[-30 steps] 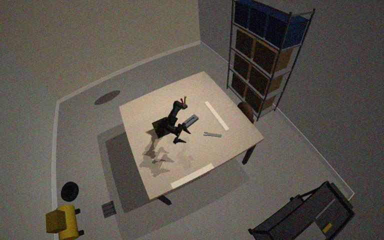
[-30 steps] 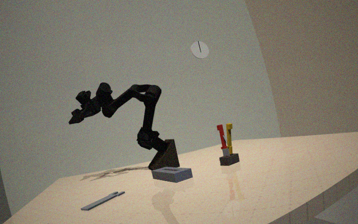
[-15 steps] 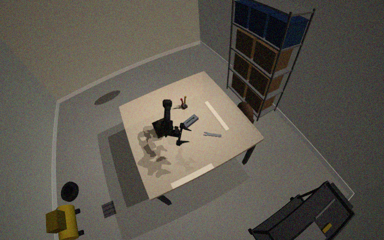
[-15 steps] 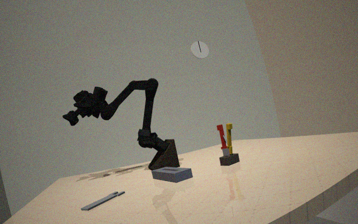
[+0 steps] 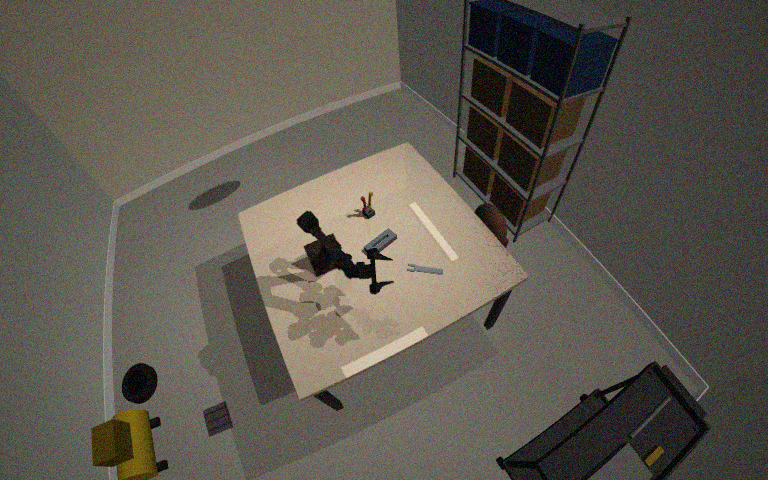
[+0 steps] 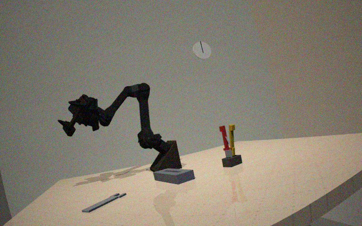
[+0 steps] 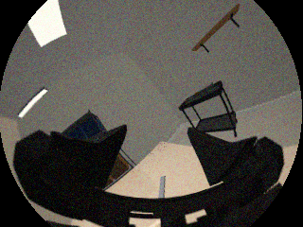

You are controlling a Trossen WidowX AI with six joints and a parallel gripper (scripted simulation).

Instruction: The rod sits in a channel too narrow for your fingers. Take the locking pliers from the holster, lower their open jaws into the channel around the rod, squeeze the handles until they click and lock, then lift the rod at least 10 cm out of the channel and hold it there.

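Right now the yellow handle is 60 cm to the left of my gripper tip, 23 cm below it and 19 cm ahead of it. Round my gripper tip: grey channel block: 37 cm to the left, 32 cm below, 11 cm ahead; then dark holster: 60 cm to the left, 33 cm below, 16 cm ahead; then flat grey forked bar: 33 cm below, 21 cm ahead, 12 cm to the left.
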